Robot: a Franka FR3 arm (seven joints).
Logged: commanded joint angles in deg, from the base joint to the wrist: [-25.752 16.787 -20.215 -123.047 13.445 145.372 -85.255]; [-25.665 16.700 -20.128 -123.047 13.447 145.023 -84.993]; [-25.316 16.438 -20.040 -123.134 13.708 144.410 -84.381]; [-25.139 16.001 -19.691 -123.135 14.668 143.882 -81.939]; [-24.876 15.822 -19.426 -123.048 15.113 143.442 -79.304]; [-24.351 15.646 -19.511 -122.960 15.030 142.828 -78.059]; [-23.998 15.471 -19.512 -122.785 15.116 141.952 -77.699]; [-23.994 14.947 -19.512 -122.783 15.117 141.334 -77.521]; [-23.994 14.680 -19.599 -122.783 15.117 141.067 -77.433]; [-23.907 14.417 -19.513 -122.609 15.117 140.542 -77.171]
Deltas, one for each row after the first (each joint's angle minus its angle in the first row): [0.087 -0.087 0.087 0.000 0.002 -0.349 0.262]; [0.436 -0.349 0.175 -0.087 0.263 -0.962 0.874]; [0.613 -0.786 0.524 -0.088 1.223 -1.490 3.316]; [0.876 -0.965 0.789 -0.001 1.668 -1.930 5.951]; [1.401 -1.141 0.704 0.087 1.585 -2.544 7.196]; [1.754 -1.316 0.703 0.262 1.671 -3.420 7.556]; [1.758 -1.840 0.703 0.264 1.672 -4.038 7.734]; [1.758 -2.107 0.616 0.264 1.672 -4.305 7.822]; [1.845 -2.370 0.702 0.438 1.672 -4.830 8.084]
